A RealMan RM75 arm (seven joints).
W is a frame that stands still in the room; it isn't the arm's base.
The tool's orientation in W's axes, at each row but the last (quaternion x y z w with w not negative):
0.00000 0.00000 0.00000 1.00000
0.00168 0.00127 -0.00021 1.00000
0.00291 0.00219 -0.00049 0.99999
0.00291 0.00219 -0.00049 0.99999
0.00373 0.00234 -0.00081 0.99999
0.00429 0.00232 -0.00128 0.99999
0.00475 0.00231 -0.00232 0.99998
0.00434 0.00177 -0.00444 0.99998
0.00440 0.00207 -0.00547 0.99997
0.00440 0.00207 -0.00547 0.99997
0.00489 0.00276 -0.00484 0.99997
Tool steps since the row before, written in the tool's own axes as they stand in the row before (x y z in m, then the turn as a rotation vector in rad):
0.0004 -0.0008 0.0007 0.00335 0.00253 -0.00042
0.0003 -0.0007 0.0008 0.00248 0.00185 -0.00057
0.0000 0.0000 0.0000 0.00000 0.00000 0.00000
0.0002 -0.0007 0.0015 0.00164 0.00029 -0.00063
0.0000 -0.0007 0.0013 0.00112 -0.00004 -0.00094
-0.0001 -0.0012 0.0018 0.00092 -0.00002 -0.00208
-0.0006 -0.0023 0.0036 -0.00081 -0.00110 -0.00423
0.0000 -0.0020 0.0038 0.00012 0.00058 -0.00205
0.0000 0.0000 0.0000 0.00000 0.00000 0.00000
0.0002 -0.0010 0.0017 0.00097 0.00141 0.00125
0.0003 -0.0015 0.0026 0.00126 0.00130 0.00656
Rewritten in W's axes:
0.0004 -0.0008 0.0007 0.00335 0.00253 -0.00042
0.0003 -0.0007 0.0008 0.00248 0.00185 -0.00057
0.0000 0.0000 0.0000 0.00000 0.00000 0.00000
0.0002 -0.0007 0.0015 0.00164 0.00029 -0.00064
0.0000 -0.0007 0.0013 0.00112 -0.00003 -0.00095
-0.0001 -0.0012 0.0018 0.00091 0.00000 -0.00208
-0.0006 -0.0023 0.0036 -0.00083 -0.00106 -0.00424
0.0000 -0.0020 0.0038 0.00012 0.00060 -0.00205
0.0000 0.0000 0.0000 0.00000 0.00000 0.00000
0.0002 -0.0010 0.0017 0.00099 0.00139 0.00126
0.0003 -0.0015 0.0026 0.00131 0.00122 0.00657

